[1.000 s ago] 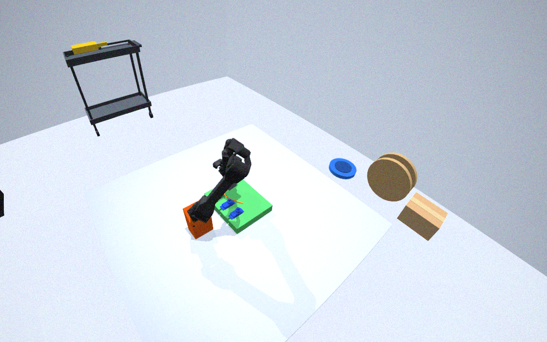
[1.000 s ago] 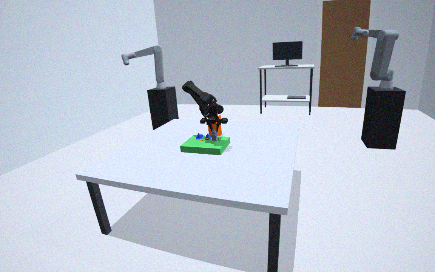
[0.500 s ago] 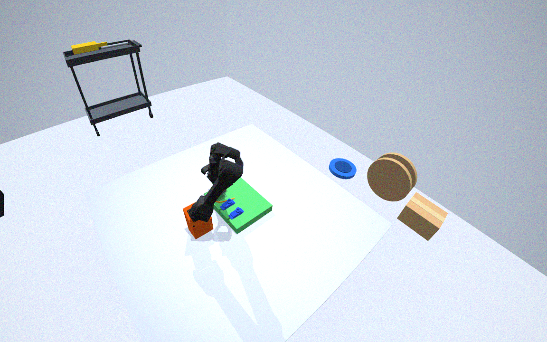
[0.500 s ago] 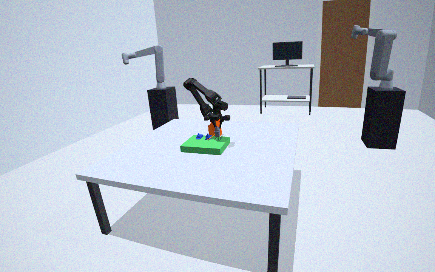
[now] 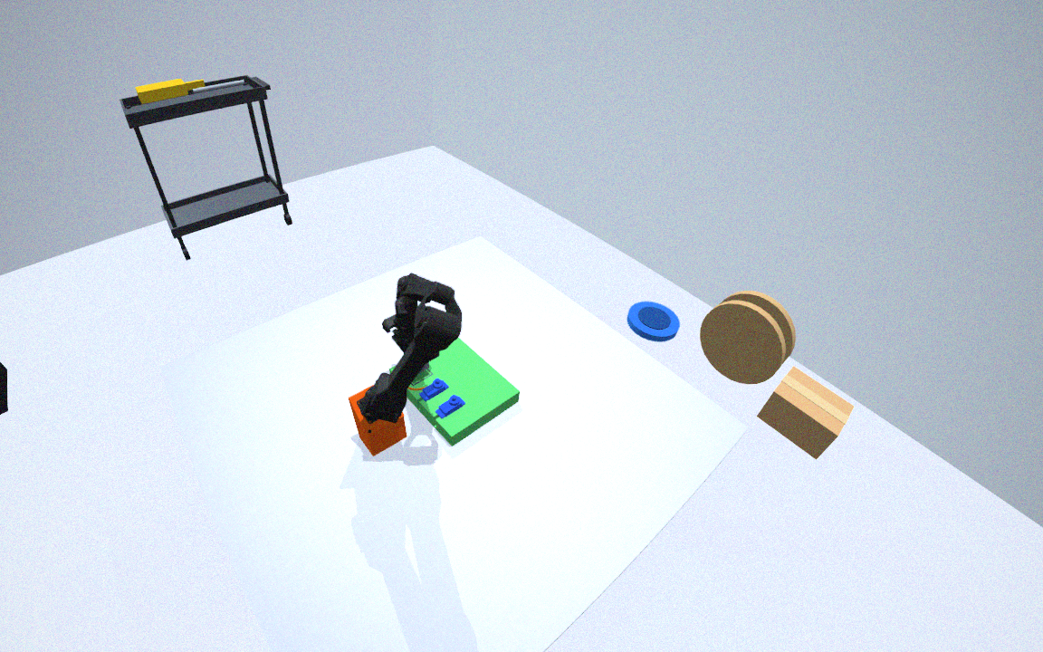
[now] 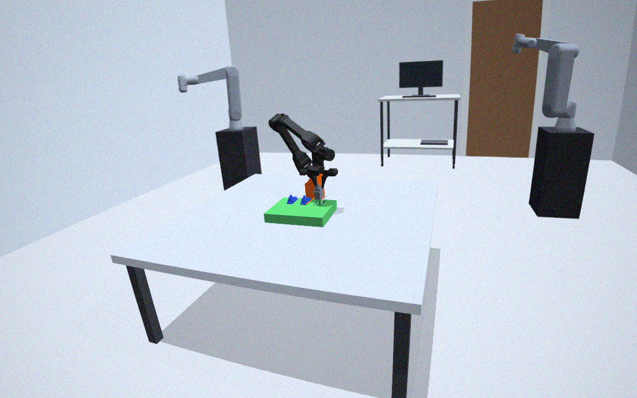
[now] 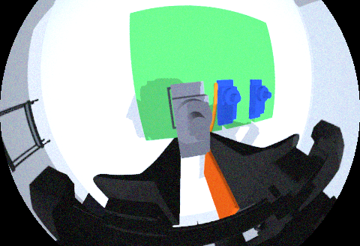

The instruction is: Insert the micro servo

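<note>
Right now the green deck is 12 cm ahead of my gripper tip, 10 cm below it and 8 cm to the right of it.
</note>
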